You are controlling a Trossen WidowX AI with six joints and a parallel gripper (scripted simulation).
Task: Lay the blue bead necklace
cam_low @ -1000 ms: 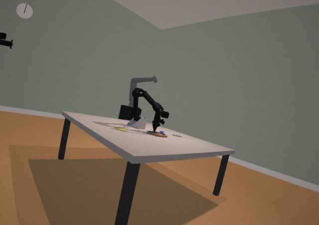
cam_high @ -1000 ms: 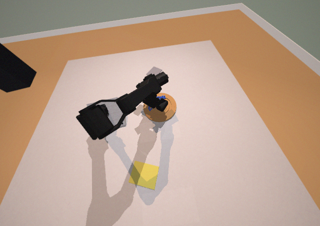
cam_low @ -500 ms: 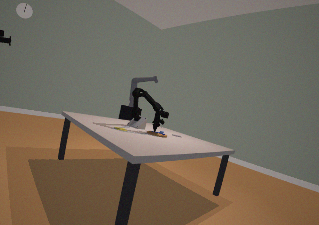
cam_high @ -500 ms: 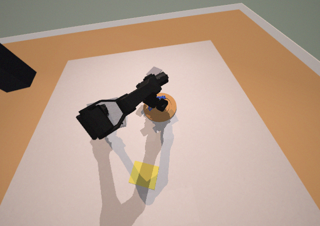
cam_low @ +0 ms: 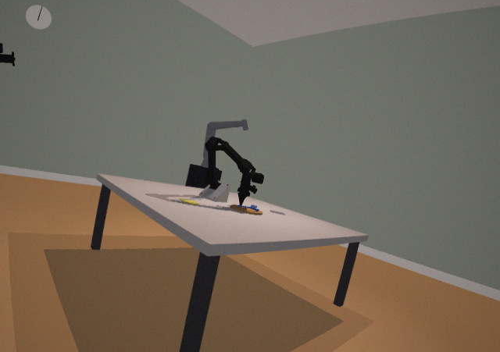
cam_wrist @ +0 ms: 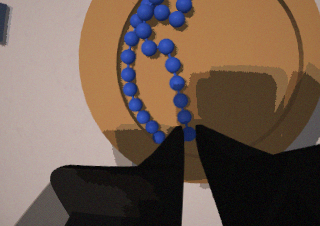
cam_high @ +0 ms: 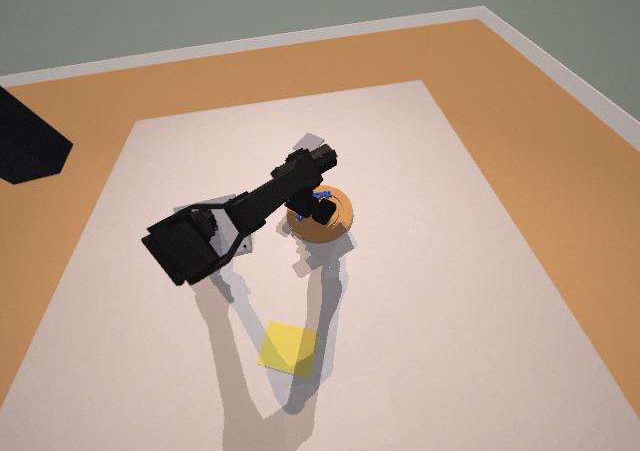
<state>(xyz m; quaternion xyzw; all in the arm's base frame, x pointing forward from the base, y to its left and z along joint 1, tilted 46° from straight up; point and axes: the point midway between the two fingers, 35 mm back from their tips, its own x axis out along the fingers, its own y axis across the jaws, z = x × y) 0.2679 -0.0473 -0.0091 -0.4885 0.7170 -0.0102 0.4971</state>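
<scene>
Now: gripper tip 5 cm short of the round bead board, 1 cm to the right of it and 1 cm above it. The rest, counted from my gripper tip: yellow square patch (12 cm behind, 32 cm to the right, 2 cm below); flat grey tile (8 cm ahead, 32 cm to the left, 2 cm below); light blue cube (4 cm behind, 21 cm to the left, 1 cm below).
</scene>
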